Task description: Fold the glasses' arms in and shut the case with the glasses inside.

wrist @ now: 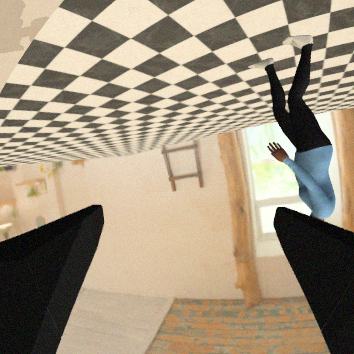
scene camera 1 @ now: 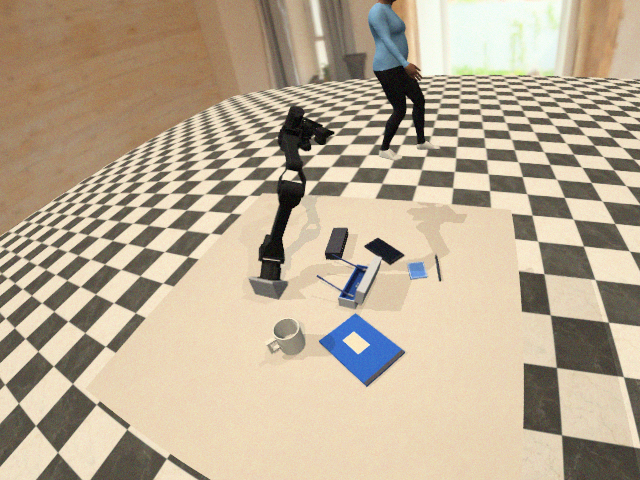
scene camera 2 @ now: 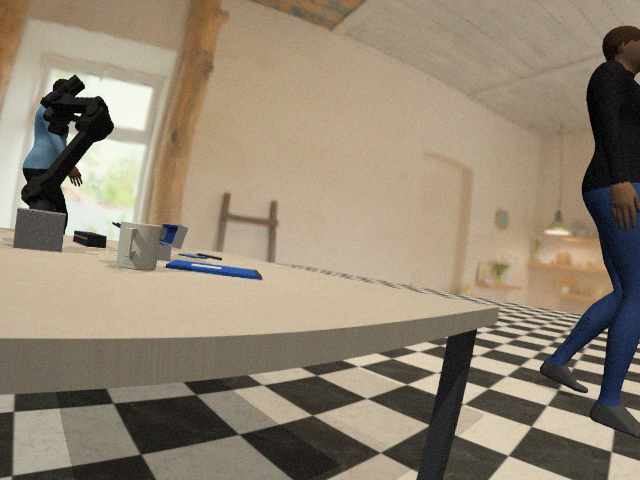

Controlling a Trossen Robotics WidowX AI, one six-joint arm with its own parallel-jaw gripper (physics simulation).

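Pixels of known places: gripper, fingertip midpoint: point(wrist: 190, 215) point(scene camera 1: 328, 129) point(scene camera 2: 76, 130); arm's base at its link origin: point(scene camera 1: 269, 279) point(scene camera 2: 40, 227).
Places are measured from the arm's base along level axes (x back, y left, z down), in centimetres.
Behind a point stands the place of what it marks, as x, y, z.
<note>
The glasses case point(scene camera 1: 347, 299) @[-30.3, -2.9, 0.6] point(scene camera 2: 163, 253) @[-30.7, -3.1, 2.7] is grey with a blue inside and stands on the table point(scene camera 1: 232, 413) @[-11.3, -47.5, 4.6] point(scene camera 2: 310, 304) @[-34.8, -53.3, 4.6]. Its lid point(scene camera 1: 368, 281) @[-36.5, 1.2, -4.5] point(scene camera 2: 180, 237) @[-34.8, -3.5, -1.8] is raised. The glasses sit in the case, with two thin blue arms sticking out toward the robot's side: one arm point(scene camera 1: 330, 284) at the near end and the other arm point(scene camera 1: 347, 261) at the far end. The lenses are too small to make out. My gripper point(scene camera 1: 328, 134) @[-9.3, 54.4, -34.7] point(wrist: 190, 215) @[-9.3, 54.4, -34.7] is open and empty, high above the table and well away from the case. The case does not show in the wrist view.
A mug point(scene camera 1: 290, 338) @[-21.0, -23.8, -3.8] point(scene camera 2: 138, 253) @[-17.1, -24.9, 1.5] and a blue notebook point(scene camera 1: 376, 352) @[-43.5, -18.1, 3.8] point(scene camera 2: 232, 271) @[-39.9, -22.7, 3.8] are on the near side. A black box point(scene camera 1: 337, 242) @[-17.3, 24.9, 1.1] point(scene camera 2: 89, 238) @[-15.0, 18.5, 2.2], a dark phone point(scene camera 1: 384, 250) @[-35.6, 26.0, 3.8], a blue pad point(scene camera 1: 417, 270) @[-49.5, 17.4, 4.1] and a pen point(scene camera 1: 438, 267) @[-56.8, 19.5, 3.6] lie around the case's far side.
</note>
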